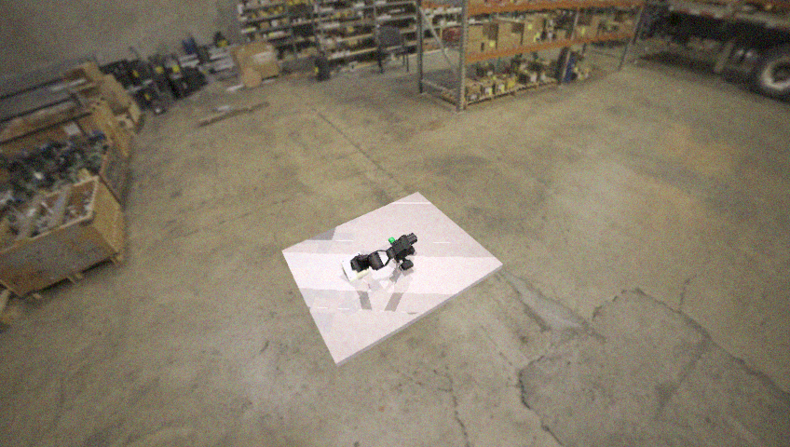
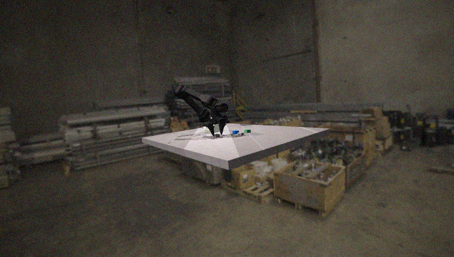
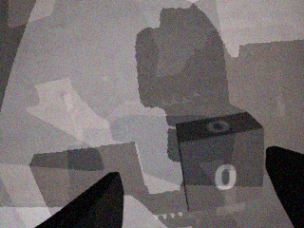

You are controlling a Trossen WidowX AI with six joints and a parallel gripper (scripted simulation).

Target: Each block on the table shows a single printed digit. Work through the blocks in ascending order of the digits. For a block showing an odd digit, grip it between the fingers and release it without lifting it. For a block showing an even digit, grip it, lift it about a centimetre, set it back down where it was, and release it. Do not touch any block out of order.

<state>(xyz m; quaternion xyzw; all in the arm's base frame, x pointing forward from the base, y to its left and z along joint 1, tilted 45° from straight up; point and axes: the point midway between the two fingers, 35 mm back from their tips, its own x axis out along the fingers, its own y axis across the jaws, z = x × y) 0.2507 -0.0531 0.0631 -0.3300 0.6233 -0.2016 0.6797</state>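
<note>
The dark grey block lies 10 mm to the right of my gripper tip. From my gripper tip the other things lie so: green block 230 mm to the left, 30 mm ahead; blue block 150 mm to the left.
</note>
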